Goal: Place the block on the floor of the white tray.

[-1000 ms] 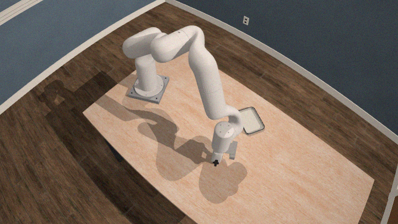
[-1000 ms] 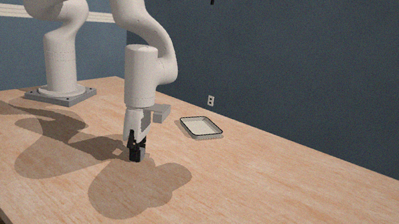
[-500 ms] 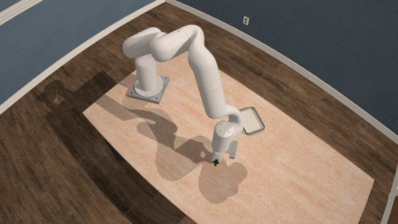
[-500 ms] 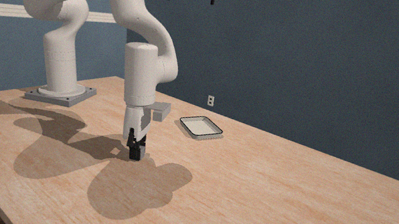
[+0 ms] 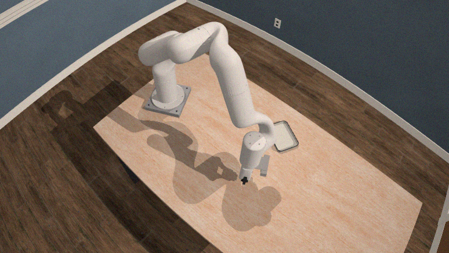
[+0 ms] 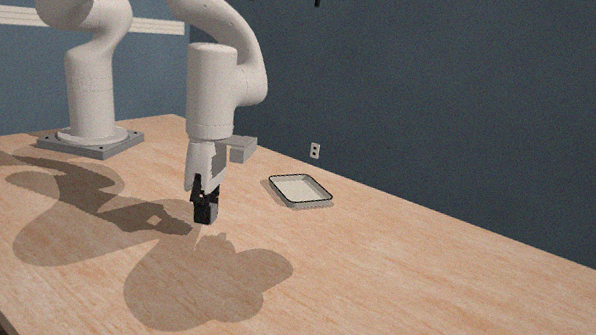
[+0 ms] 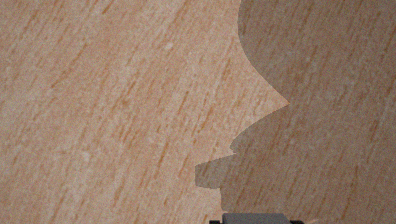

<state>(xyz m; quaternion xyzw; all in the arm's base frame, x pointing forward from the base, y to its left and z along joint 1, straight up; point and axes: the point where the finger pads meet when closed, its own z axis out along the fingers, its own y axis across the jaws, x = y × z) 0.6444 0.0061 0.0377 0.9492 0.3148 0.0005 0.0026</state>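
The white tray is 32 cm to the left of my hand, 6 cm behind it and 5 cm below it. Also, from my hand: grey block (1 cm below).
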